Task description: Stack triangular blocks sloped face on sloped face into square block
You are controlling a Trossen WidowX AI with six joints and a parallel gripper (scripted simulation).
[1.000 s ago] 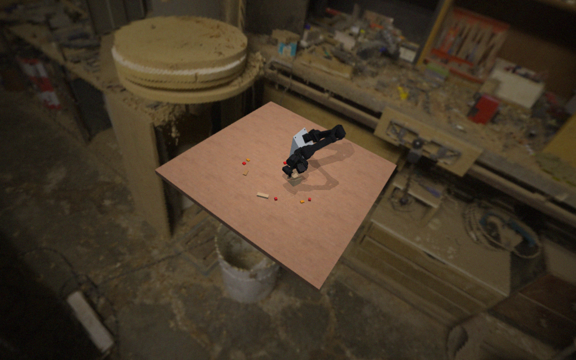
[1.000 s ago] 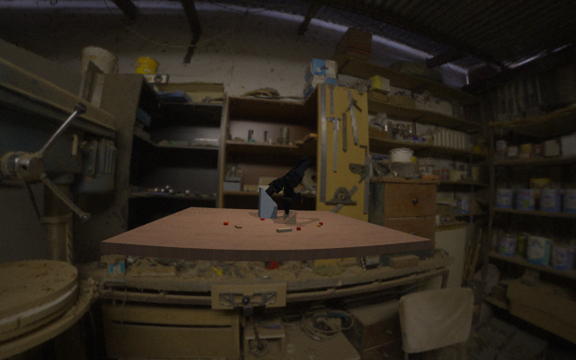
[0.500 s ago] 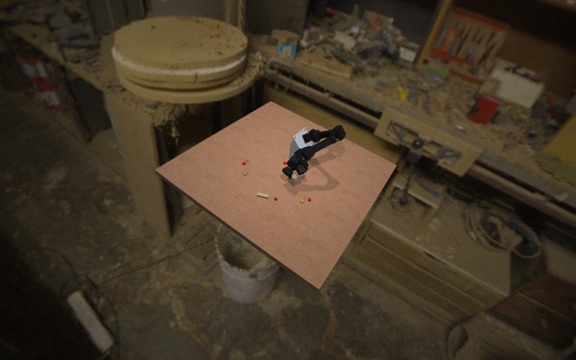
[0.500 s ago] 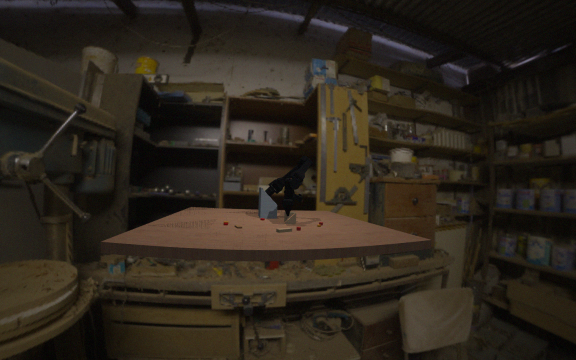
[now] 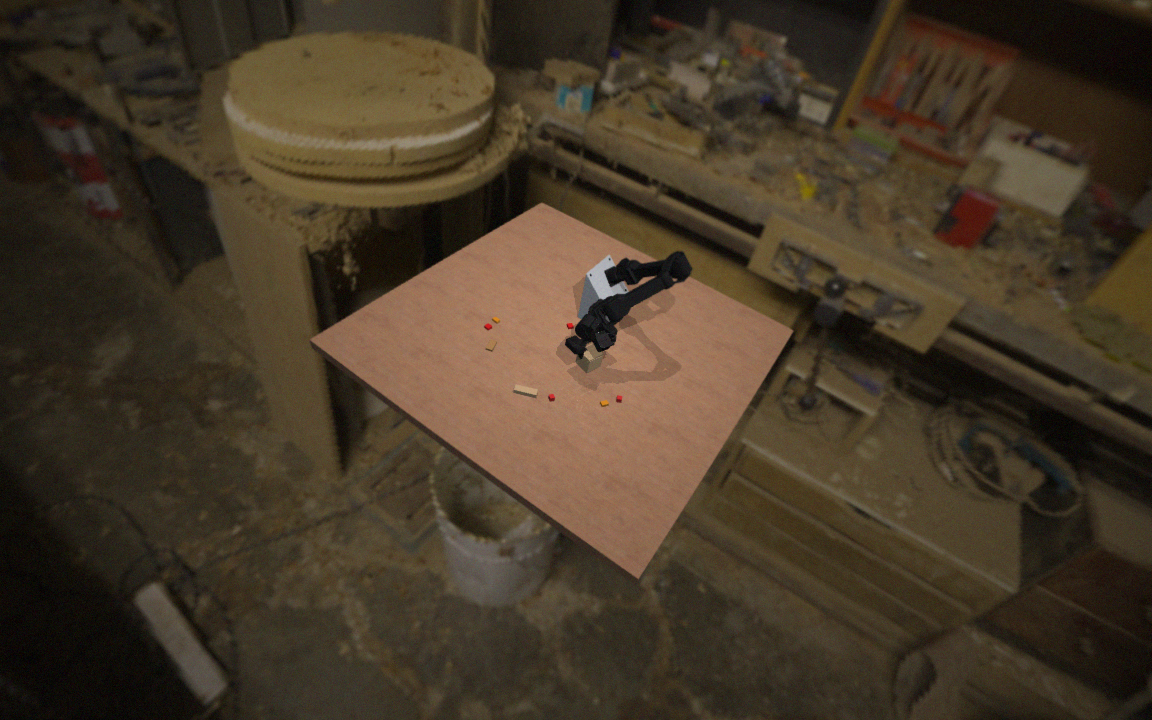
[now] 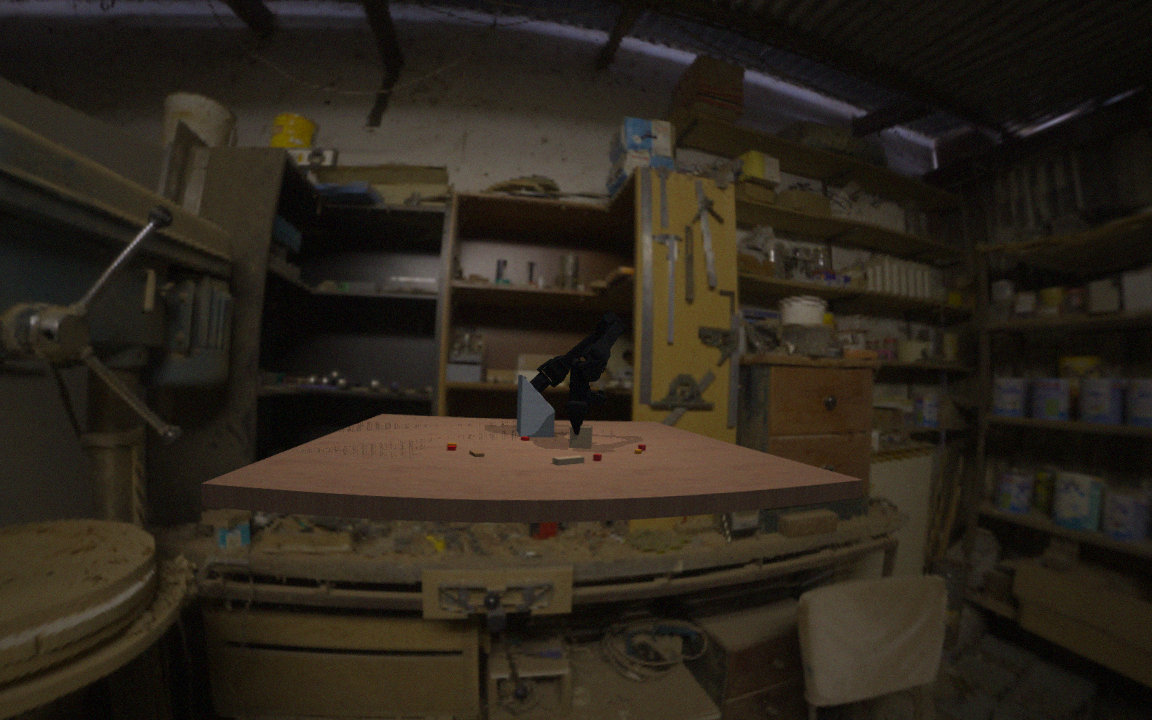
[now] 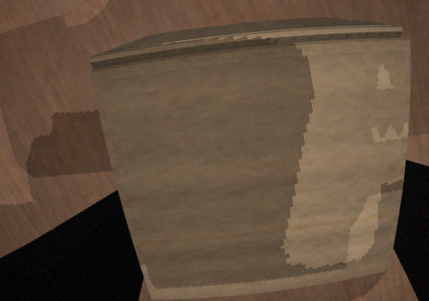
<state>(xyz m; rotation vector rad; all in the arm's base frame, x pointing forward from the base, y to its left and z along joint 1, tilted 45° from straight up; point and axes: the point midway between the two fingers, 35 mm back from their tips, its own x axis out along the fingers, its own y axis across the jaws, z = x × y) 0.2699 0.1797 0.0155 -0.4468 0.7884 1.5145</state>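
Now: the triangular block 1 cm to the right of my gripper tip and 1 cm above it. From my gripper tip the other things lie so: flat wooden slat (26 cm ahead, 5 cm to the right, 3 cm below).
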